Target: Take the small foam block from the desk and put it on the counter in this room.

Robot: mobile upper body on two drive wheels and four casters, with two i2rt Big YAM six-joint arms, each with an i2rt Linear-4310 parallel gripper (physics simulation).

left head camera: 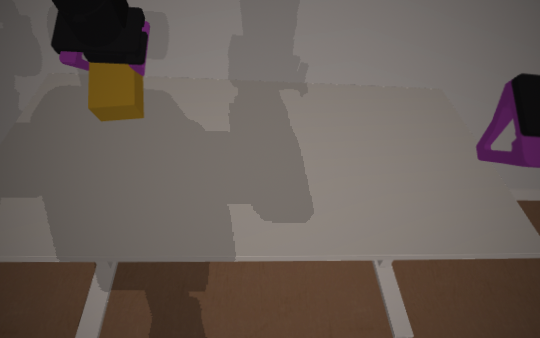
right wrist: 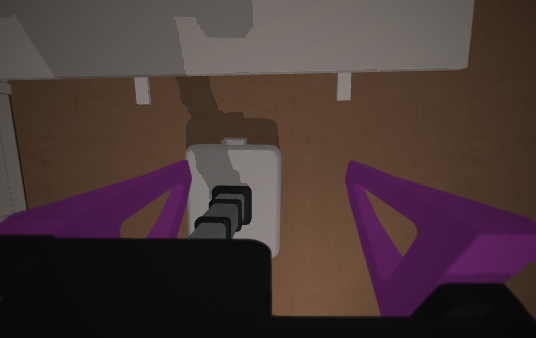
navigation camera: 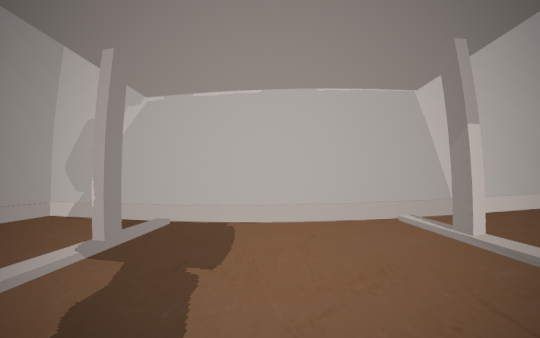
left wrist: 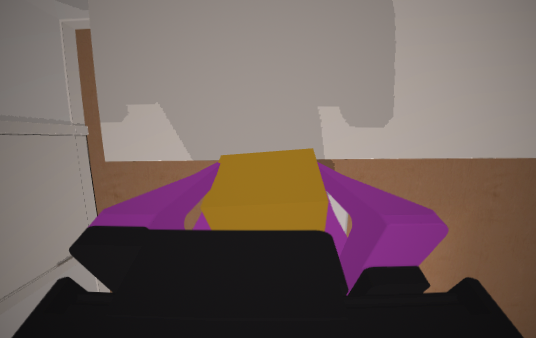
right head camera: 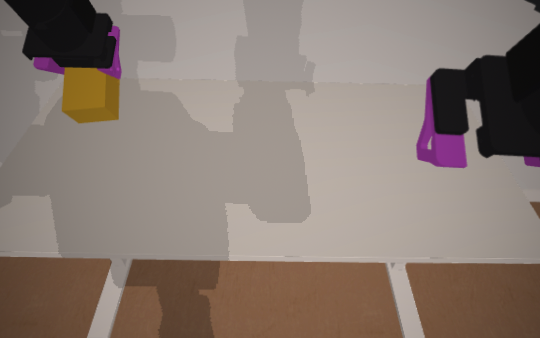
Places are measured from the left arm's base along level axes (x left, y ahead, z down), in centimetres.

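Pixels of known places: left gripper, fingertip midpoint: [left head camera: 122, 71] [left wrist: 267, 169] [right head camera: 99, 74]; right gripper, fingertip midpoint: [left head camera: 525, 155] [right wrist: 268, 169] [right head camera: 472, 155].
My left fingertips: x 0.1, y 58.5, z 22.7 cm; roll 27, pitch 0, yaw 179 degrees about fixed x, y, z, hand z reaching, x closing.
Behind a point stands the place of what it marks.
The small foam block [left head camera: 112, 87] @(y 52.2, x -0.6, z 21.3 cm) [right head camera: 85, 92] @(y 51.9, x -0.7, z 21.4 cm) [left wrist: 267, 185] @(y 58.2, x 0.1, z 19.4 cm) is a yellow-orange block held between the purple fingers of my left gripper [left head camera: 111, 67] @(y 58.5, x 0.1, z 22.7 cm) [right head camera: 85, 72] @(y 58.5, x 0.1, z 22.7 cm) [left wrist: 267, 169] @(y 58.5, x 0.1, z 22.7 cm). The left gripper is shut on it and holds it raised above the white desk [left head camera: 400, 210] @(y 69.9, x -62.6, z 68.9 cm) [right head camera: 390, 215] @(y 68.5, x -59.3, z 69.0 cm) [left wrist: 460, 100] @(y 73.9, x -59.4, z 69.0 cm) [right wrist: 350, 40] @(y 64.2, x -66.4, z 69.0 cm). My right gripper [right wrist: 268, 169] @(y 33.7, x -44.6, z 13.7 cm) is open, with its fingers wide apart and no thing between them. In the head views it is at the right side, partly cut off by the picture edge. A counter cannot be made out in these views.
White desk legs [navigation camera: 107, 150] @(y 88.7, x 36.2, z 108.4 cm) [navigation camera: 462, 150] @(y 93.4, x -83.1, z 110.7 cm) stand on the brown floor [navigation camera: 310, 280] @(y 74.9, x -27.9, z 141.0 cm), with a pale wall [navigation camera: 285, 150] @(y 134.4, x -24.3, z 103.9 cm) behind them. The robot's light-coloured base [right wrist: 260, 200] @(y 2.6, x -37.8, z 115.0 cm) shows in the right wrist view. A white panelled surface [left wrist: 40, 200] @(y 26.0, x 124.9, z 106.6 cm) is at the left of the left wrist view.
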